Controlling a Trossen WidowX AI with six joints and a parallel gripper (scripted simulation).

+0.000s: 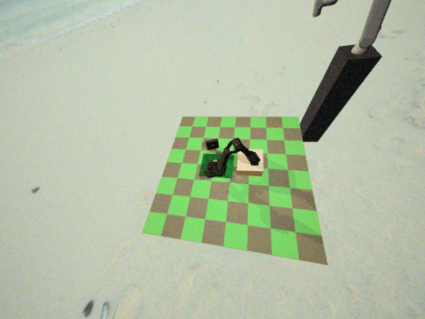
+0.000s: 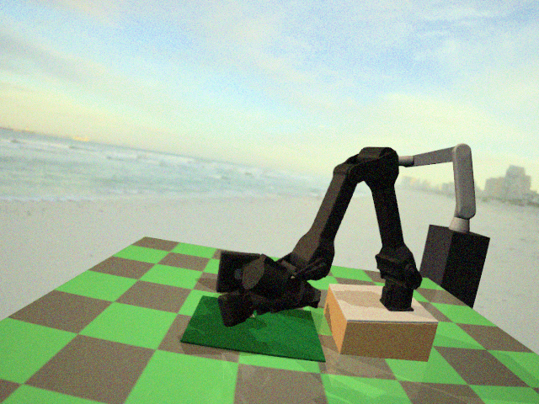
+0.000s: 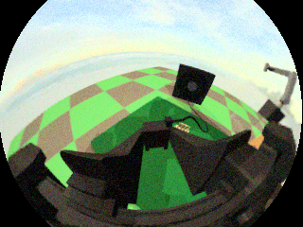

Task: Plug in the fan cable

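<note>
My gripper tip is 8 cm above the dark green board, 6 cm past it and 3 cm to the left of it. Round my gripper tip: black fan (22 cm to the right); then dark fan plug (1 cm below); then four-pin fan header (7 cm to the right, 6 cm below, 3 cm behind).
</note>
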